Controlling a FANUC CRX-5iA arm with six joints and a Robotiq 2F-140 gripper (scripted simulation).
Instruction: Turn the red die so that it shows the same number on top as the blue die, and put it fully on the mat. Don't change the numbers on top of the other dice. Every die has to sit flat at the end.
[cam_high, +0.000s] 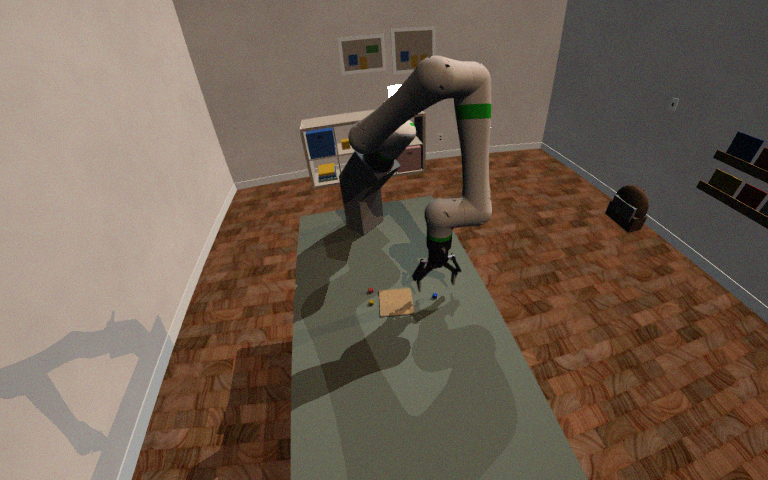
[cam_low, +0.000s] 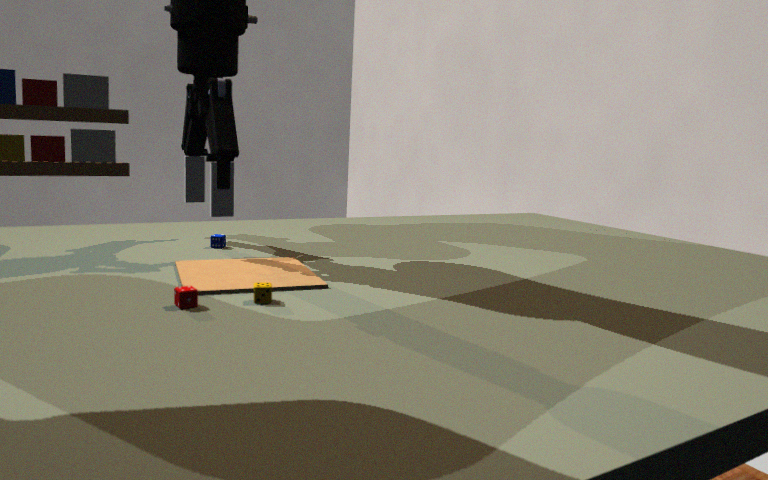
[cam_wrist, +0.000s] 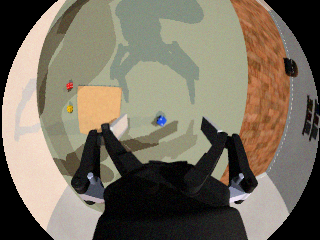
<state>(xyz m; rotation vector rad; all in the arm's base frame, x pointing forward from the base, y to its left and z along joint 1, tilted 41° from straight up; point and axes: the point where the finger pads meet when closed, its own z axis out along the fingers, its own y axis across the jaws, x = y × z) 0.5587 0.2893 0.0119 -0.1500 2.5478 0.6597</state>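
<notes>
The blue die lies 50 mm below my hand and 10 mm ahead of it. Round my hand: red die: 280 mm to the right, 50 mm below, 10 mm behind; tan mat: 170 mm to the right, 60 mm below, 40 mm ahead; yellow die: 270 mm to the right, 50 mm below, 50 mm ahead.
</notes>
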